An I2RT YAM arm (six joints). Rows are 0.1 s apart.
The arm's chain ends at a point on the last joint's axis. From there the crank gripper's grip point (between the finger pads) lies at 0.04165 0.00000 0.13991 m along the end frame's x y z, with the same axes.
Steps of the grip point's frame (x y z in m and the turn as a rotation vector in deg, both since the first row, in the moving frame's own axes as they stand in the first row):
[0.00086 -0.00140 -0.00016 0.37 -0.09 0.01]
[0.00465 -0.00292 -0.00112 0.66 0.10 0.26]
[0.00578 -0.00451 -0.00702 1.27 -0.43 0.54]
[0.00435 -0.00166 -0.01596 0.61 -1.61 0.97]
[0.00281 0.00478 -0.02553 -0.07 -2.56 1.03]
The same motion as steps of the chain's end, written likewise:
[0.00108 -0.00050 -0.00022 0.37 -0.09 0.01]
[0.00440 -0.00150 -0.00104 0.66 0.10 0.26]
[0.00682 -0.00179 -0.00730 1.27 -0.43 0.54]
[0.00829 -0.00084 -0.01707 0.61 -1.61 0.97]
[0.00911 0.00392 -0.02725 -0.07 -2.56 1.03]

